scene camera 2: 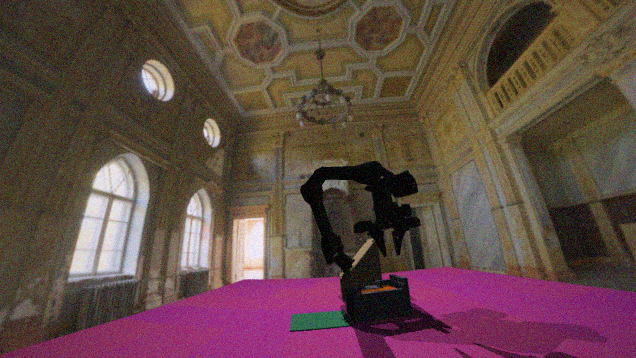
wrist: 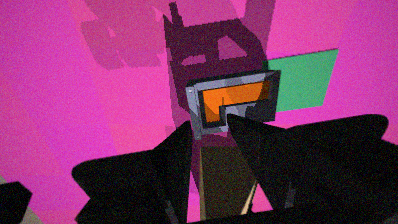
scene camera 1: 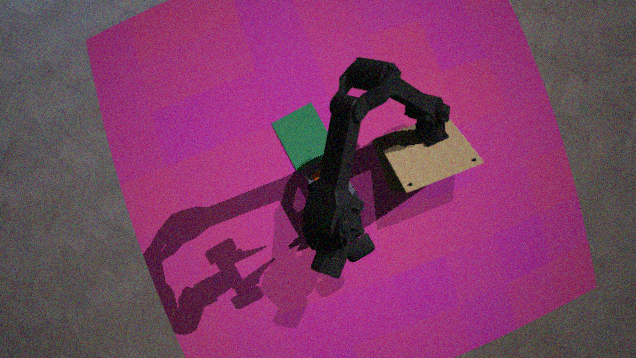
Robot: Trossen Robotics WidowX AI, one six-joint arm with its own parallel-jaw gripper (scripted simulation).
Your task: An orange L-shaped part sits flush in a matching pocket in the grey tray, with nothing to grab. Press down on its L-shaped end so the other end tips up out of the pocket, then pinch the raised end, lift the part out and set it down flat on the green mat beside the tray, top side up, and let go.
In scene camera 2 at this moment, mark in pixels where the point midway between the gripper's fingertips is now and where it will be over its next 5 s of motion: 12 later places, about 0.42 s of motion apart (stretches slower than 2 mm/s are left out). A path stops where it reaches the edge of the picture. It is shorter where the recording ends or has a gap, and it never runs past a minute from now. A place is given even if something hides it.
The gripper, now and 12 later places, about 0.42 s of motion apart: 391, 256; 397, 268; 398, 282; 399, 288; 400, 294; 400, 296; 401, 291; 396, 264; 394, 257; 397, 272; 398, 282; 399, 288; 400, 294
